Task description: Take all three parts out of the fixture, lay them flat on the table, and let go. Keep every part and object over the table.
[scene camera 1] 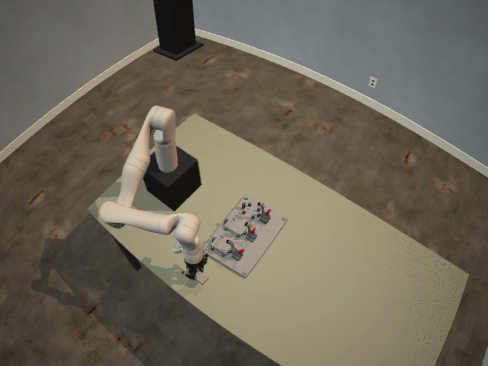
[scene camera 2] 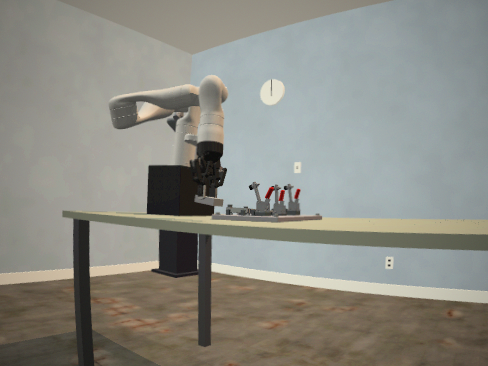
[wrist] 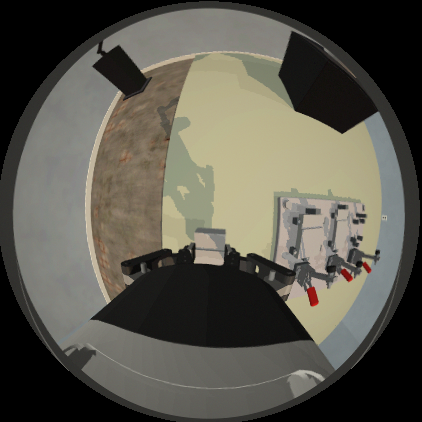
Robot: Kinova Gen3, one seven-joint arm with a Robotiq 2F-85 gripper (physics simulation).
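Seen in the pictures: gripper, fingertip midpoint: (scene camera 1: 197,275) (scene camera 2: 207,200) (wrist: 209,249); arm's base at its link origin: (scene camera 1: 168,164) (scene camera 2: 182,168).
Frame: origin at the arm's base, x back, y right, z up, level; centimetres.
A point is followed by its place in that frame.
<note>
My gripper (scene camera 1: 195,273) {x -41.9, y 26.9, z -13.5 cm} (scene camera 2: 209,192) {x -41.9, y 26.9, z -13.5 cm} (wrist: 209,249) {x -41.9, y 26.9, z -13.5 cm} points down and is shut on a flat grey part (scene camera 1: 201,278) {x -44.3, y 27.1, z -12.9 cm} (scene camera 2: 209,201) {x -44.6, y 28.8, z -13.9 cm} (wrist: 210,240) {x -40.2, y 26.8, z -12.3 cm}. The part is held roughly level, low above the table near its long edge, beside the fixture. The fixture plate (scene camera 1: 265,252) {x -54.9, y -0.8, z -17.9 cm} (scene camera 2: 305,218) {x -54.3, y -5.9, z -18.5 cm} (wrist: 286,235) {x -39.8, y 13.4, z -17.7 cm} lies on the table. A second part (scene camera 1: 235,227) {x -37.8, y -1.9, z -16.1 cm} (wrist: 342,229) {x -37.6, y -2.7, z -16.1 cm} sits in its middle place. A third part (scene camera 1: 220,244) {x -38.6, y 9.0, z -15.5 cm} (wrist: 312,234) {x -38.9, y 8.6, z -15.6 cm} sits in the end place nearest my gripper. The far end place holds no part. In scene camera 2 the seated parts are hard to make out.
Three clamps with red handles (scene camera 1: 241,251) {x -49.7, y 8.2, z -9.2 cm} (scene camera 2: 270,192) {x -49.9, y 8.2, z -10.6 cm} (wrist: 313,296) {x -48.9, y 7.8, z -10.3 cm} stand on the fixture, their arms raised. The robot's black base block (scene camera 1: 173,186) {x -9.1, y 5.7, z -2.8 cm} (scene camera 2: 170,190) {x -4.0, y 9.2, z -9.6 cm} (wrist: 322,85) stands behind. The table edge (wrist: 162,210) {x -37.8, y 37.6, z -19.2 cm} runs close beside the held part.
</note>
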